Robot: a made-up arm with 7 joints.
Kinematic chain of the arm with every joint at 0, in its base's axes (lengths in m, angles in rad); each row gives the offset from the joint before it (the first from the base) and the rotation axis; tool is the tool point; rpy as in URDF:
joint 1: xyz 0 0 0.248 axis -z
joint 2: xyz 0 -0.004 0.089 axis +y
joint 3: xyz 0 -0.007 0.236 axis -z
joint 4: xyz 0 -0.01 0.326 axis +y
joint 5: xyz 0 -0.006 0.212 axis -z
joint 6: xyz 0 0 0.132 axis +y
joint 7: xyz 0 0 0.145 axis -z
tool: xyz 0 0 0 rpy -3.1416 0 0
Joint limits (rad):
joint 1: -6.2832..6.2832
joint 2: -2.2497..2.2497
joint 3: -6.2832..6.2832
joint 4: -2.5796..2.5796
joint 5: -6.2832..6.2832
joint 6: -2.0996..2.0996
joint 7: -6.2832..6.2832
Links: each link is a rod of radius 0.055 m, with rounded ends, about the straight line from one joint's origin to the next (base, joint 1, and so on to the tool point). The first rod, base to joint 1, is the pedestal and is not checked.
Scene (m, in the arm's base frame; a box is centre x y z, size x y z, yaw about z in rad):
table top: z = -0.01
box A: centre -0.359 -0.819 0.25 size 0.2 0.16 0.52 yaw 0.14
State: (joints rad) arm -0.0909 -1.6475 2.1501 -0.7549 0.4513 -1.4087 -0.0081
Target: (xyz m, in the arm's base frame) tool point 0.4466 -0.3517 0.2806
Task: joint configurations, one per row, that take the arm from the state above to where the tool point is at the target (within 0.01 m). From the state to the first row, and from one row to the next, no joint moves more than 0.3 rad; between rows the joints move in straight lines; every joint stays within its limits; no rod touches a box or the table.
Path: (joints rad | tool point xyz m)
1: -0.1983 -1.5270 2.1928 -0.4890 0.5078 -1.4951 0.0132 | -0.8266 0.0211 0.5788
2: -0.3057 -1.4065 2.2355 -0.2232 0.5642 -1.5814 0.0345 | -0.8226 -0.1498 0.6457
3: -0.4131 -1.2860 2.2782 0.0427 0.6207 -1.6678 0.0558 | -0.7670 -0.3107 0.7029
4: -0.5205 -1.1655 2.3209 0.3085 0.6771 -1.7542 0.0771 | -0.6688 -0.4457 0.7464
5: -0.6279 -1.0450 2.3636 0.5744 0.7336 -1.8405 0.0984 | -0.5416 -0.5433 0.7746
6: -0.7353 -0.9246 2.4064 0.8402 0.7900 -1.9269 0.1197 | -0.4009 -0.5980 0.7877
7: -0.8427 -0.8041 2.4491 1.1061 0.8465 -2.0132 0.1410 | -0.2616 -0.6095 0.7880
8: -0.9500 -0.6836 2.4918 1.3720 0.9030 -2.0996 0.1623 | -0.1360 -0.5820 0.7787
9: -1.1412 -0.9171 2.3648 1.5336 1.0254 -1.8840 0.1197 | 0.0164 -0.6640 0.6179
10: -1.3324 -1.1507 2.2377 1.6953 1.1479 -1.6684 0.0771 | 0.1995 -0.6420 0.4674
11: -1.5236 -1.3843 2.1107 1.8570 1.2703 -1.4529 0.0345 | 0.3566 -0.5245 0.3513
12: -1.7148 -1.6179 1.9837 2.0187 1.3928 -1.2373 -0.0081 | 0.4466 -0.3517 0.2806

